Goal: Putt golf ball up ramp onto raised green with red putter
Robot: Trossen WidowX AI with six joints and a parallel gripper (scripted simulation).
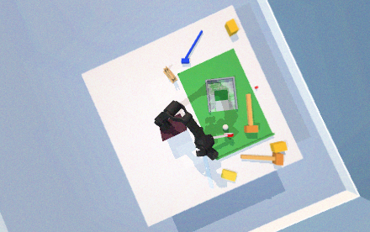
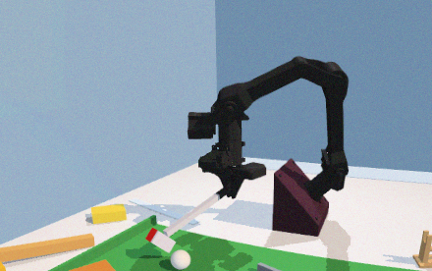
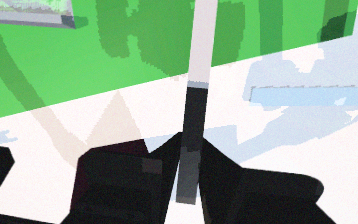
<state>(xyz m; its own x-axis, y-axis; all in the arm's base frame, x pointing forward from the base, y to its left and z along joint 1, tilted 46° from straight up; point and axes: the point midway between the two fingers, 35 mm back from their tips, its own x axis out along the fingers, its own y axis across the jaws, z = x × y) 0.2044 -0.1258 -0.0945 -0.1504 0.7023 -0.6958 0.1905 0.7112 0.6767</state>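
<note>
The red putter lies 120 mm ahead of my gripper tip, 20 mm to the right of it and 10 mm below it. Also, from my gripper tip: white golf ball: 230 mm ahead, 70 mm below, 20 mm to the left; then red piece: 550 mm ahead, 230 mm to the left, 90 mm below; then wooden rack: 530 mm to the left, 60 mm below, 60 mm behind.
</note>
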